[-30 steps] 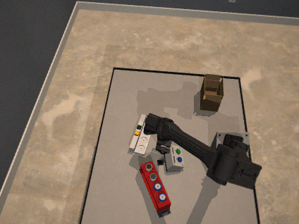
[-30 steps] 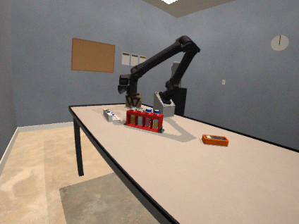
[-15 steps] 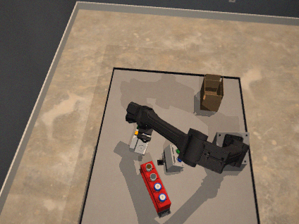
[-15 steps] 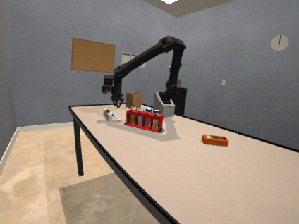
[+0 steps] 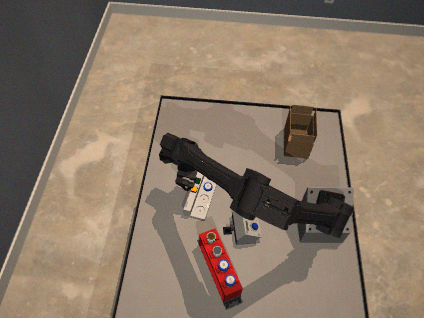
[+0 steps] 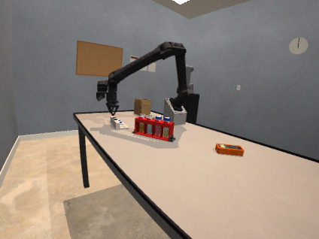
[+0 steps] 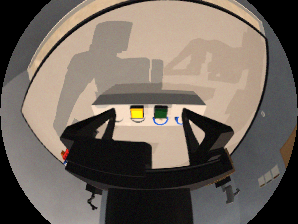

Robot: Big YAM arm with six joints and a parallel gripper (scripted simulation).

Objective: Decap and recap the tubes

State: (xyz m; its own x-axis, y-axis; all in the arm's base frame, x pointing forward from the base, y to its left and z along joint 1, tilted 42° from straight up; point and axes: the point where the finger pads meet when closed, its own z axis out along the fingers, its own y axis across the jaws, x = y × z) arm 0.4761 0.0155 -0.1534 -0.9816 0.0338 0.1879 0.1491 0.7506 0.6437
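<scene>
My gripper is now 70 mm to the left of the blue tube cap, 70 mm past it and 70 mm above it. From my hand the other things lie so: green key (240 mm behind, 110 mm to the left, 20 mm below); then key housing (230 mm behind, 130 mm to the left, 30 mm below); then blue key (250 mm behind, 150 mm to the left, 20 mm below).
</scene>
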